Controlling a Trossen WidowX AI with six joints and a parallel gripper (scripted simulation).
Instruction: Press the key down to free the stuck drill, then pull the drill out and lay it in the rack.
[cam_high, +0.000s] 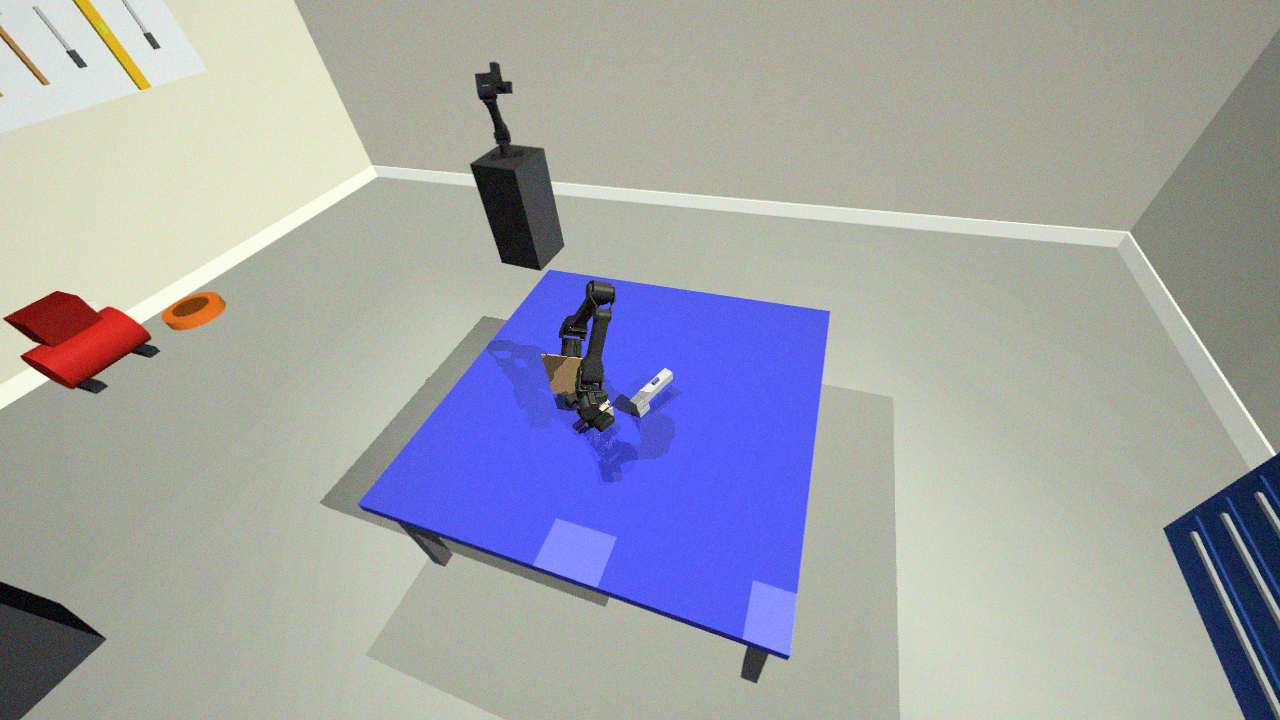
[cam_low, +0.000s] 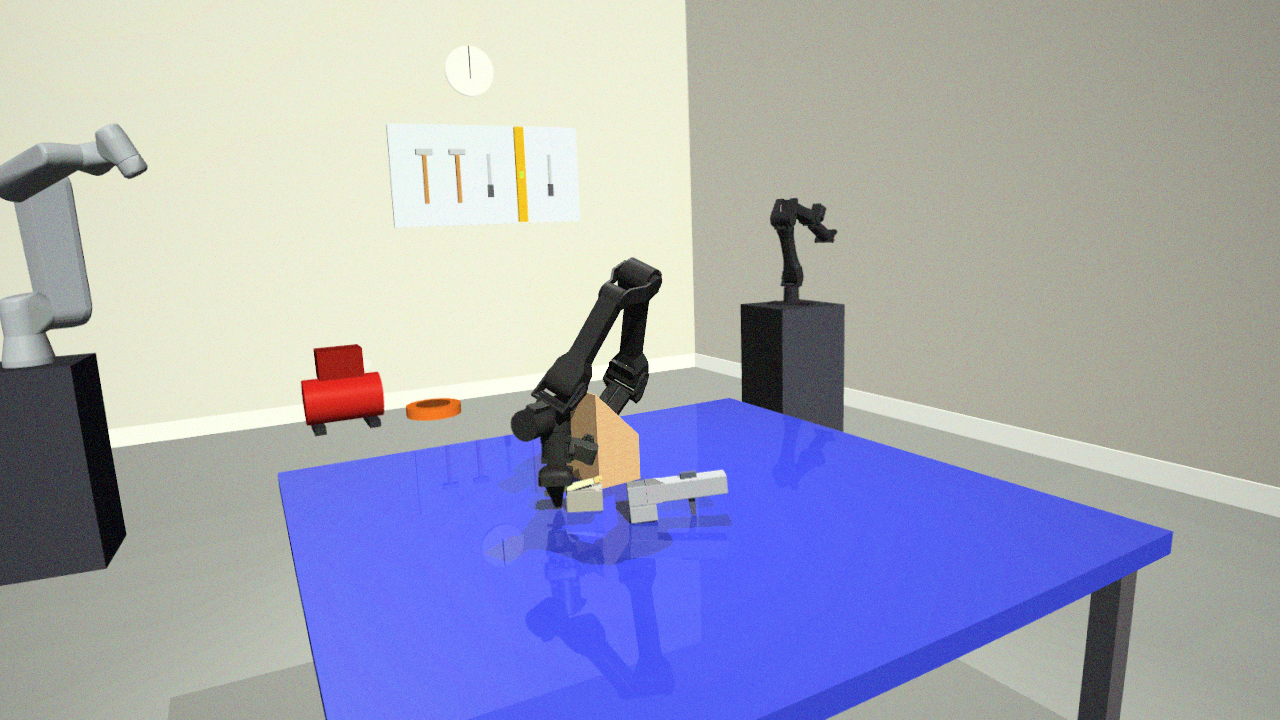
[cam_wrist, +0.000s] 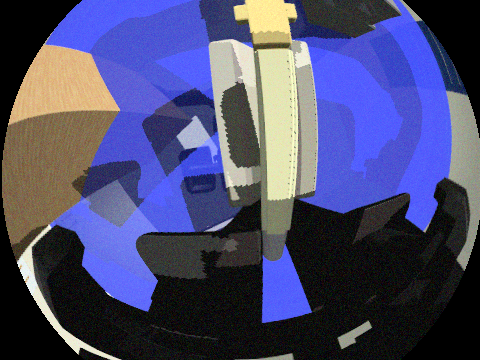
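The drill lies 4 cm to the left of my gripper tip, 4 cm above it and 1 cm ahead of it. The rest, counted from my gripper tip: small dark key: 21 cm to the left, 15 cm ahead, 5 cm above; then grey housing: 18 cm to the left, 14 cm ahead, 4 cm above.
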